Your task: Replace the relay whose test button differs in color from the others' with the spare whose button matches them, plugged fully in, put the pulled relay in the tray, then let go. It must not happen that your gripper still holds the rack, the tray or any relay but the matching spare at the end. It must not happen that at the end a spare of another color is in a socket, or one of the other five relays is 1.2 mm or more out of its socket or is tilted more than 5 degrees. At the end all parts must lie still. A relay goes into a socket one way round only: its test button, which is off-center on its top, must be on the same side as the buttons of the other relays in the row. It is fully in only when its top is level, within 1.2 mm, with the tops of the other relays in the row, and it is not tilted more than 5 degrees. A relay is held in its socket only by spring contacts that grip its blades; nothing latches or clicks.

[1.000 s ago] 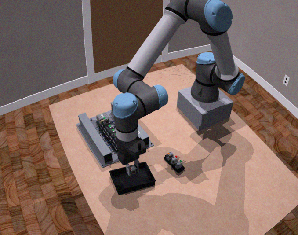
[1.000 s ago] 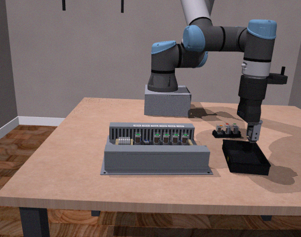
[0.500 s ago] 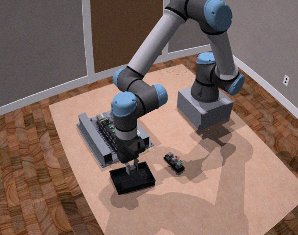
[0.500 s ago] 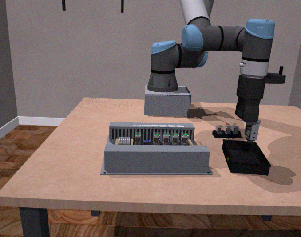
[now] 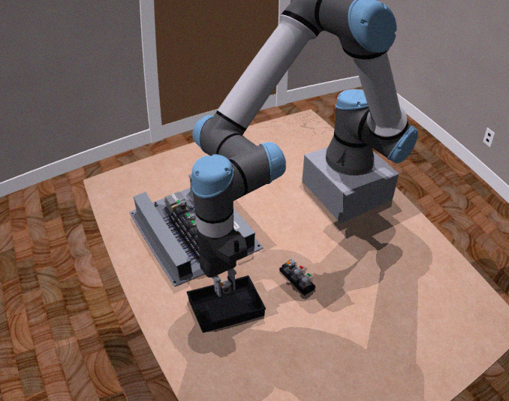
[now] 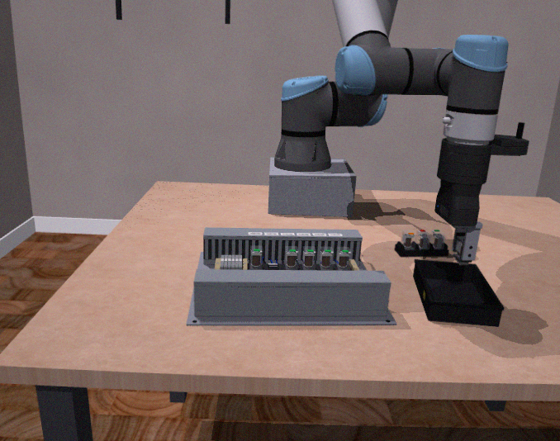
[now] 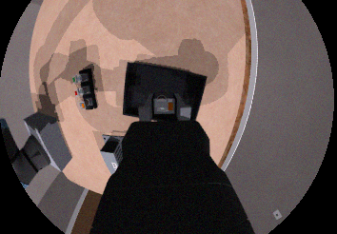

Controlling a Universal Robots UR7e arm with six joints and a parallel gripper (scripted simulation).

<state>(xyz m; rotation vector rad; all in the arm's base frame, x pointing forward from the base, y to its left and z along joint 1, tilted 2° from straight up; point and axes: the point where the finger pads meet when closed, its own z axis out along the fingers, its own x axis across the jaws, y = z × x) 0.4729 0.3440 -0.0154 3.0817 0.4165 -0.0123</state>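
My gripper is now 8 cm above the black tray and 1 cm to the left of it.
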